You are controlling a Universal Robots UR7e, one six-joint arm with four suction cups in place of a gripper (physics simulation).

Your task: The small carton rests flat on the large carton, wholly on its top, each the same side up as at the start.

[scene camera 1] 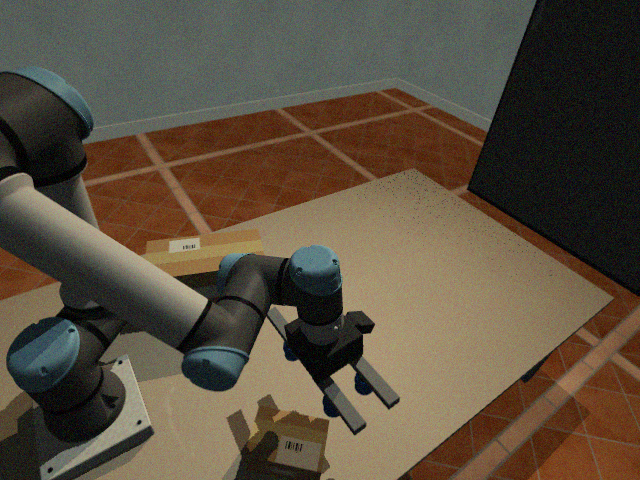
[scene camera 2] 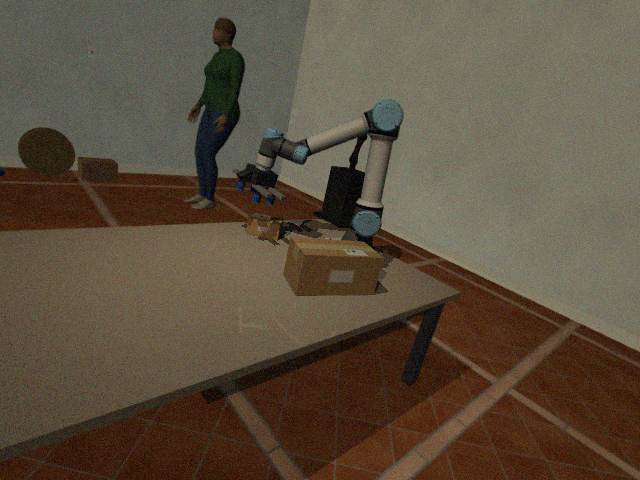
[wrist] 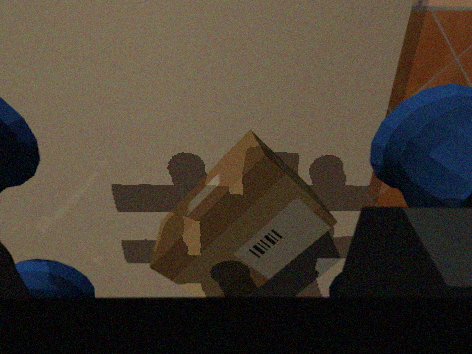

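Observation:
The small brown carton rests on the table with its barcode label facing up, partly in the arm's shadow. The larger brown carton stands apart from it on the table, with a taped top and a white label. In scene camera 1 the arm hides part of the large carton. My gripper hangs above the small carton, clear of it, with its cups pointing down. Its suction is off and the cups hold nothing. A blue suction cup shows at the right of the wrist view.
The table carries both cartons and the arm's base plate. A large black panel stands beyond the table. A person in green, a round disc and a box are behind it.

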